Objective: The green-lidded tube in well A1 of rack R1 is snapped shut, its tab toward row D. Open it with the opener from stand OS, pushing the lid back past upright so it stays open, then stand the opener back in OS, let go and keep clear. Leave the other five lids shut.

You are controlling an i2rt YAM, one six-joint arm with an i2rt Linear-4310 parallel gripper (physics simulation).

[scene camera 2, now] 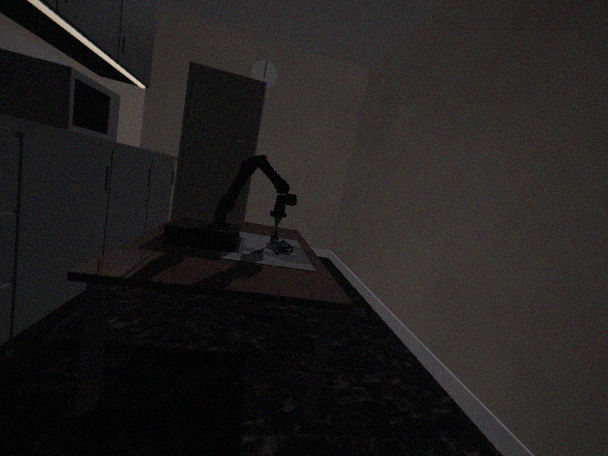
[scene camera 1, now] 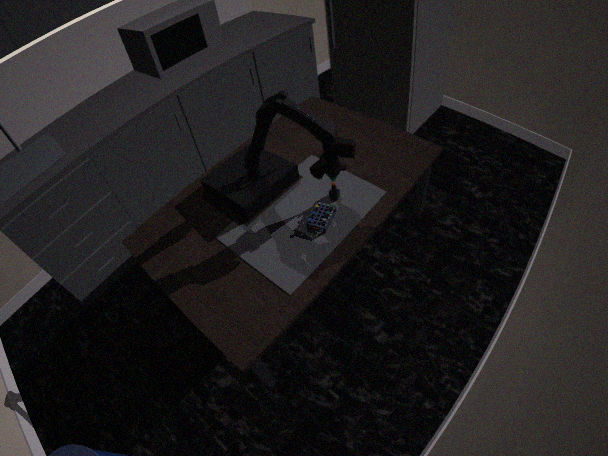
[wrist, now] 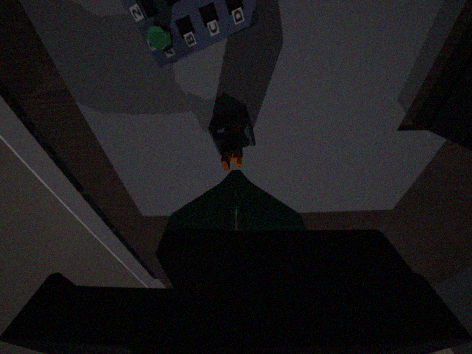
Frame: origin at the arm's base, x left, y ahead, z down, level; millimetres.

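Where they show: gripper, between the fingertips: (scene camera 2: 275,228) (scene camera 1: 334,180) (wrist: 236,176); arm's base, origin of its link: (scene camera 2: 219,226) (scene camera 1: 255,176).
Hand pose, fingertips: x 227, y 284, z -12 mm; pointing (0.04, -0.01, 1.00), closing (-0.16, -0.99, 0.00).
Observation:
Each offset is from my fingertips to the top centre of the thing. "spot": to the spot under its first point. Level surfaces: height alone.
My gripper (scene camera 1: 334,178) (scene camera 2: 276,226) (wrist: 236,176) is shut, with green fingertips pointing down and nothing seen between them. The opener's orange end @[spot: dx -9, dy +12, dz +15 mm] (scene camera 1: 334,185) (wrist: 225,164) sticks up from the dark stand OS @[dx -7, dy +5, dz +51 mm] (scene camera 1: 334,194) (wrist: 231,117). The fingertips are just above it in scene camera 1 and beside it in the wrist view; contact cannot be told. The blue rack R1 @[dx -137, dy +68, dz +49 mm] (scene camera 1: 321,216) (wrist: 201,41) stands beside the stand. The green lid @[dx -77, dy +68, dz +49 mm] (wrist: 158,37) at corner well A1 looks shut; its tab is too dark to make out. The rack's far part is outside the wrist view.
The rack and stand are on a pale mat @[dz +91 mm] (scene camera 1: 295,282) (wrist: 325,165) on the brown table @[dz +94 mm] (scene camera 1: 215,310). The arm's dark base block (scene camera 1: 240,200) stands at the mat's cabinet side. Yellow and blue lids show small on the rack in scene camera 1.

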